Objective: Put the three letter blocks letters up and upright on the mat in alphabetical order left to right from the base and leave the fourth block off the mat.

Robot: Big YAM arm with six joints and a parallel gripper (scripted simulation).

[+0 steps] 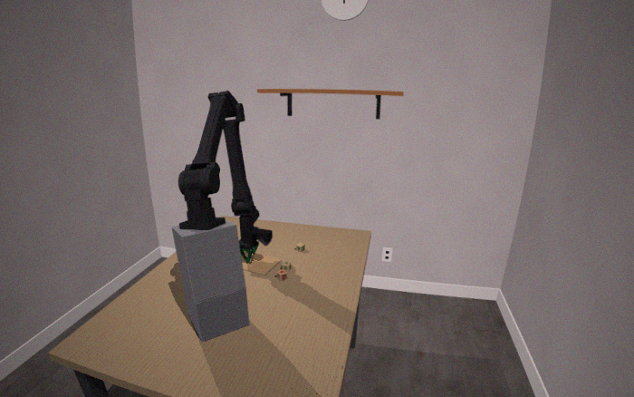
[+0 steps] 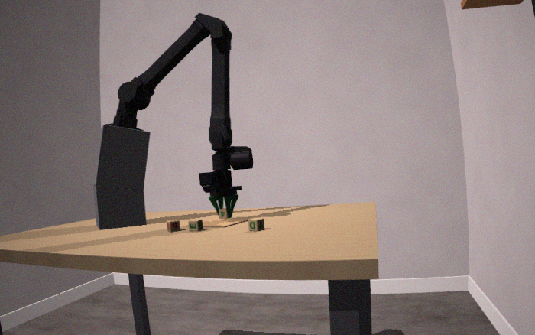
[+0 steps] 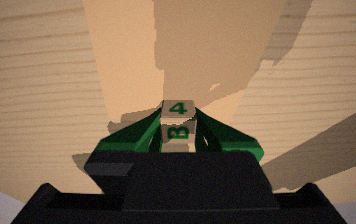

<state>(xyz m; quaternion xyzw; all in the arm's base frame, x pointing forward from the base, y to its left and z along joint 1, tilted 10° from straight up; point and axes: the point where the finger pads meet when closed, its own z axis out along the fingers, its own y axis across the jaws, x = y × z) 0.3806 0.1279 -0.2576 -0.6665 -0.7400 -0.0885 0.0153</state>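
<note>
My hand is 1 cm below the dark block. Round my hand: pale mat: 5 cm to the right, 2 cm below, 1 cm ahead; then green-lettered block: 20 cm ahead, 15 cm to the right.
</note>
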